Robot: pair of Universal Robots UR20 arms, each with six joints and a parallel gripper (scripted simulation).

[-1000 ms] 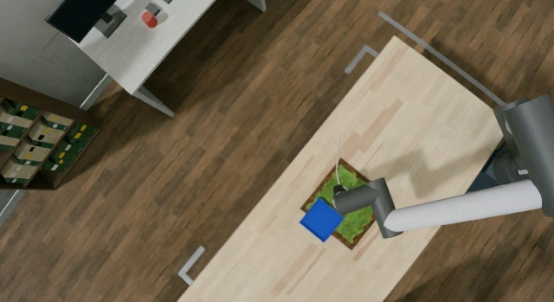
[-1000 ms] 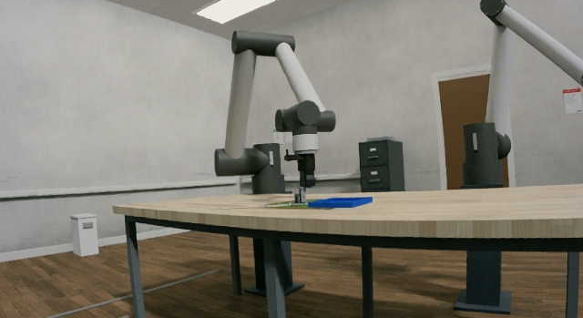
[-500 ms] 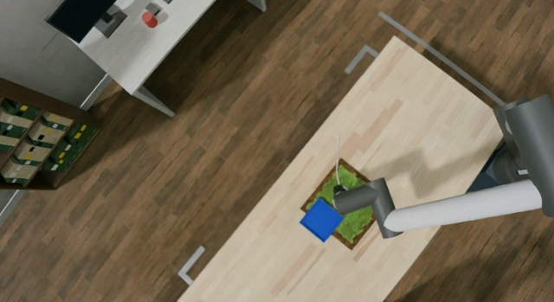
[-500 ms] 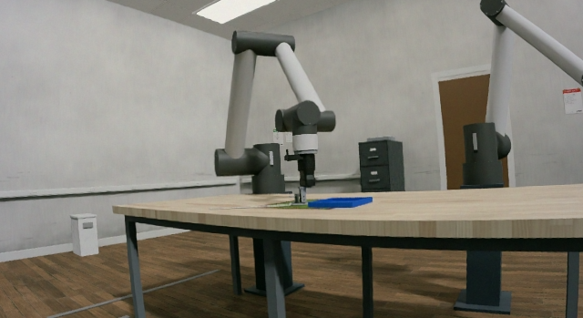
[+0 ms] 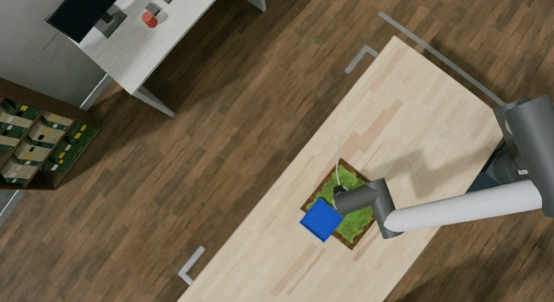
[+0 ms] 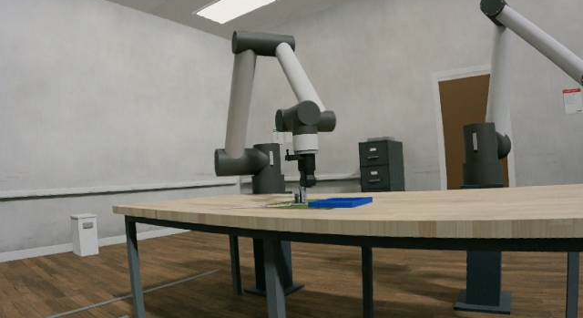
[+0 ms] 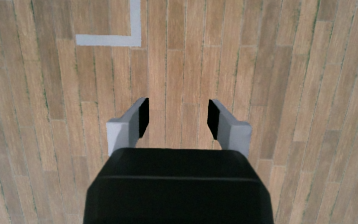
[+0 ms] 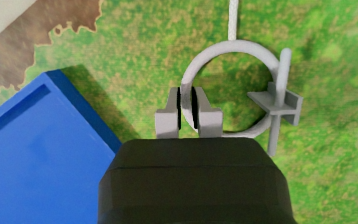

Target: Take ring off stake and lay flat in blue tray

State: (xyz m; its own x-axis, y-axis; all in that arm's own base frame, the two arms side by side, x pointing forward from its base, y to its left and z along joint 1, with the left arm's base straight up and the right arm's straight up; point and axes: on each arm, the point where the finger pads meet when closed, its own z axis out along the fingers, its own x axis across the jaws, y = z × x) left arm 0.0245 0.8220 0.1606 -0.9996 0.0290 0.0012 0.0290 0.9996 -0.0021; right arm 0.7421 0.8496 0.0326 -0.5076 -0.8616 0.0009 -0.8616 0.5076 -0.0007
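My right hand is 3 cm past the grey ring, 3 cm to the left of it and 3 cm above it. Round my right hand: grey stake: 5 cm behind, 5 cm to the right, 1 cm below; then green mat: 7 cm behind, 1 cm to the left, 4 cm below; then blue tray: 1 cm ahead, 17 cm to the left, 2 cm below.
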